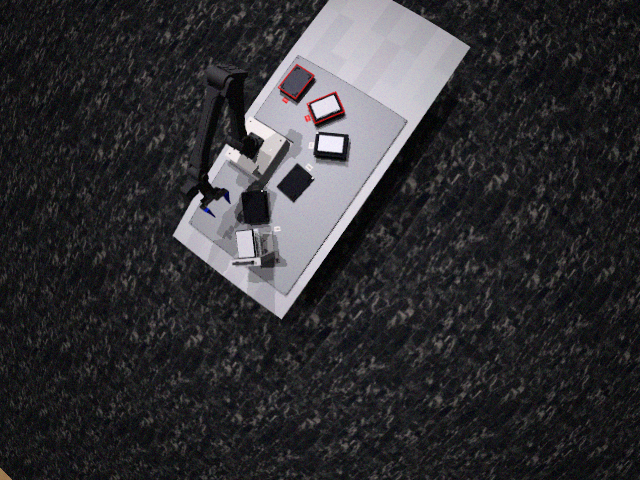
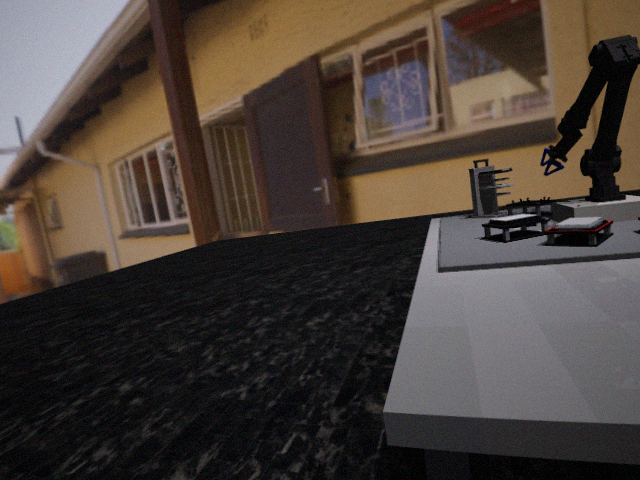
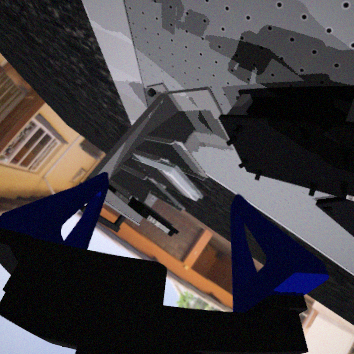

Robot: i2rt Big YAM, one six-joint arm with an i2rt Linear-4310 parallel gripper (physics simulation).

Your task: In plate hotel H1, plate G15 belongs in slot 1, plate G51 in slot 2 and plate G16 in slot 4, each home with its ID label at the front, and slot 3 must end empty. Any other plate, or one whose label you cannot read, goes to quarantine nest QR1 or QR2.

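Seen in the pictures: gripper, fingertip midpoint: [image 1: 222, 210] [image 2: 543, 170] [image 3: 171, 189]; arm's base, origin of the base link: [image 1: 252, 145] [image 2: 604, 199].
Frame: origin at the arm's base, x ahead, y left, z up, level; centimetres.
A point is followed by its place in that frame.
Note:
Plate hotel H1 [image 1: 247, 262] {x 35.7, y -44.6, z 22.1 cm} [image 2: 481, 192] {x 35.5, y -43.1, z 6.1 cm} [image 3: 127, 145] {x 28.1, y -48.9, z 7.7 cm} stands upright near the table's end. A white-topped plate [image 1: 245, 243] {x 28.9, y -39.8, z 16.1 cm} [image 3: 156, 220] {x 24.3, y -35.7, z 15.3 cm} lies in its top slot, its label too small to read; I cannot tell what the lower slots hold. My gripper [image 1: 222, 209] {x 9.7, y -33.8, z 12.8 cm} [image 2: 544, 169] {x 9.7, y -33.8, z 12.8 cm} [image 3: 171, 189] {x 9.7, y -33.8, z 12.8 cm} is open and empty, raised above the table to one side of the hotel. A white-topped plate [image 1: 326, 107] {x 22.5, y 36.1, z -0.6 cm} [image 2: 578, 223] {x 23.2, y 40.6, z -0.7 cm} sits on one red-edged nest; the other red-edged nest [image 1: 296, 82] {x 0.9, y 40.7, z -2.1 cm} looks empty. I cannot tell which is QR1. Another white-topped plate [image 1: 331, 144] {x 35.2, y 20.9, z 0.3 cm} [image 2: 514, 219] {x 35.8, y 26.0, z 0.3 cm} sits on a black nest.
A black raised stand [image 1: 255, 207] {x 19.0, y -25.9, z 0.0 cm} [image 3: 295, 145] {x 15.0, y -26.5, z -0.1 cm} is between the arm's white base [image 1: 271, 147] {x 9.7, y 4.3, z 0.1 cm} and the hotel. A flat black nest [image 1: 295, 182] {x 28.9, y -4.3, z -4.9 cm} lies beside it. The table's end edge runs close behind the hotel. The hotel has a handle [image 2: 480, 161] {x 34.2, y -45.3, z 21.4 cm} on top.

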